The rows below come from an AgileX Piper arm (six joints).
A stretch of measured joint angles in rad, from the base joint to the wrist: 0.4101, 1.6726, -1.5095, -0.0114, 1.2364, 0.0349; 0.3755, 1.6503, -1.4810, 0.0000, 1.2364, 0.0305; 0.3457, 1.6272, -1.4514, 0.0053, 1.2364, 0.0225; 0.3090, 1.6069, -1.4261, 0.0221, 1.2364, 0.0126; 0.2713, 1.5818, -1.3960, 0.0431, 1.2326, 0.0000; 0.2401, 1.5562, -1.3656, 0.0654, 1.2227, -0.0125; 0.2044, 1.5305, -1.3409, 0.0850, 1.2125, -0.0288; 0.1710, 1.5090, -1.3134, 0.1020, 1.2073, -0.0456; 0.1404, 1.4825, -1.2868, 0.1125, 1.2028, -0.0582; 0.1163, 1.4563, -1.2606, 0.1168, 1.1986, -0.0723; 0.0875, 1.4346, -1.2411, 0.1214, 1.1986, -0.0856; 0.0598, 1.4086, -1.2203, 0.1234, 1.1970, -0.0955; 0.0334, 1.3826, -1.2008, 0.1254, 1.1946, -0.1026; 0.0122, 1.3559, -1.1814, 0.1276, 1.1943, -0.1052; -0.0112, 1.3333, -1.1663, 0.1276, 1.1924, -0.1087; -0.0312, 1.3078, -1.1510, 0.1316, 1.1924, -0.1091; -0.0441, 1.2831, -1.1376, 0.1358, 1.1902, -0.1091; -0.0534, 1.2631, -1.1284, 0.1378, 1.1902, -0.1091; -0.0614, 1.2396, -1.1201, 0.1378, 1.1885, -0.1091; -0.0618, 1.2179, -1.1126, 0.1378, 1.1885, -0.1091; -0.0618, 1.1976, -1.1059, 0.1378, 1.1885, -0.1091
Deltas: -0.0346, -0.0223, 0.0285, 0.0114, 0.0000, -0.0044; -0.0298, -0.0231, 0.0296, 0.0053, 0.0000, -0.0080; -0.0367, -0.0203, 0.0253, 0.0168, 0.0000, -0.0099; -0.0377, -0.0251, 0.0301, 0.0210, -0.0038, -0.0126; -0.0312, -0.0256, 0.0304, 0.0223, -0.0099, -0.0125; -0.0357, -0.0257, 0.0247, 0.0196, -0.0102, -0.0163; -0.0334, -0.0215, 0.0275, 0.0170, -0.0052, -0.0168; -0.0306, -0.0265, 0.0266, 0.0105, -0.0045, -0.0126; -0.0241, -0.0262, 0.0262, 0.0043, -0.0042, -0.0141; -0.0288, -0.0217, 0.0195, 0.0046, 0.0000, -0.0133; -0.0277, -0.0260, 0.0208, 0.0020, -0.0016, -0.0099; -0.0264, -0.0260, 0.0195, 0.0020, -0.0024, -0.0071; -0.0212, -0.0267, 0.0194, 0.0022, -0.0003, -0.0026; -0.0234, -0.0226, 0.0151, 0.0000, -0.0019, -0.0035; -0.0200, -0.0255, 0.0153, 0.0040, 0.0000, -0.0004; -0.0129, -0.0247, 0.0134, 0.0042, -0.0022, 0.0000; -0.0093, -0.0200, 0.0092, 0.0020, 0.0000, 0.0000; -0.0080, -0.0235, 0.0083, 0.0000, -0.0017, 0.0000; -0.0004, -0.0217, 0.0075, 0.0000, 0.0000, 0.0000; 0.0000, -0.0203, 0.0067, 0.0000, 0.0000, 0.0000
